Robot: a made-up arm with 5 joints.
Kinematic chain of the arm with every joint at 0, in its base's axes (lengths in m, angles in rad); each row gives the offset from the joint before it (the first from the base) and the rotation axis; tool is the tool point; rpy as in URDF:
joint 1: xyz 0.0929 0 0.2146 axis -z
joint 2: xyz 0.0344 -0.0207 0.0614 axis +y
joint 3: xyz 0.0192 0 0.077 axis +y
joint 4: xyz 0.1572 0 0.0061 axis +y
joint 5: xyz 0.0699 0.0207 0 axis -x
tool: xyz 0 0 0 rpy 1.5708 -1.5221 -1.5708
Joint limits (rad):
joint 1: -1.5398..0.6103
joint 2: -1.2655..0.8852
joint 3: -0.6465..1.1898
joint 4: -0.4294..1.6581
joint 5: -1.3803..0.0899
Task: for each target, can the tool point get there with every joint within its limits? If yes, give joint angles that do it. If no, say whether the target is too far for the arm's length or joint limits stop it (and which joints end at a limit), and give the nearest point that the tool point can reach.
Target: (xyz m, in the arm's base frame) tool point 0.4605 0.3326 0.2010
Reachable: no: too far | nearest point 0.3339 0.2180 0.2487 | short by 0.177 m
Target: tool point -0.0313 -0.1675 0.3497
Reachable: no: joint limits stop it (at a limit: joint 2, joint 3, joint 4) | nearest point 0.0093 -0.1127 0.5137 | short by 0.178 m
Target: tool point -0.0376 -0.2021 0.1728
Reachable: no: joint limits stop it (at a limit: joint 2, joint 3) | nearest point 0.0743 -0.0288 0.1702 | short by 0.206 m
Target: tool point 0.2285 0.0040 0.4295
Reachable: yes | joints -0.0293 -0.8974 -0.0191 1.4909 -0.7492
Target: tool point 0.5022 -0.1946 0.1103
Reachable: no: too far | nearest point 0.3667 -0.1302 0.1966 | short by 0.173 m
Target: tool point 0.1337 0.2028 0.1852
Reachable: yes | joints -1.3722 0.5292 0.0442 1.2629 -0.3468
